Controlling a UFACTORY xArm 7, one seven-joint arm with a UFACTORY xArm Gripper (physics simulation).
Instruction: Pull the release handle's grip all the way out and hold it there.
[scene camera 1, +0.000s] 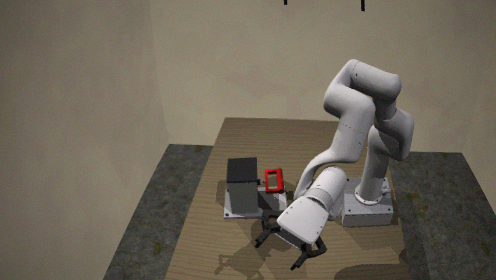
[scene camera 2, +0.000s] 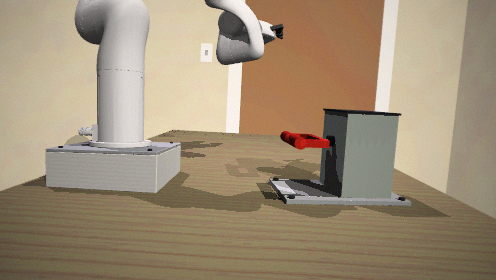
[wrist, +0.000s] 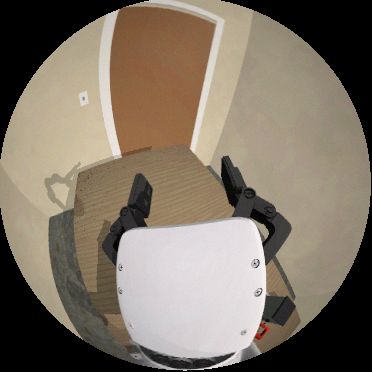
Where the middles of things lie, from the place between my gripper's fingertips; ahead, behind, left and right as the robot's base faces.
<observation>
I see the metal base plate (scene camera 2: 293, 191) 580 mm to the right of my hand, 390 mm below it and 100 mm ahead of it.
</observation>
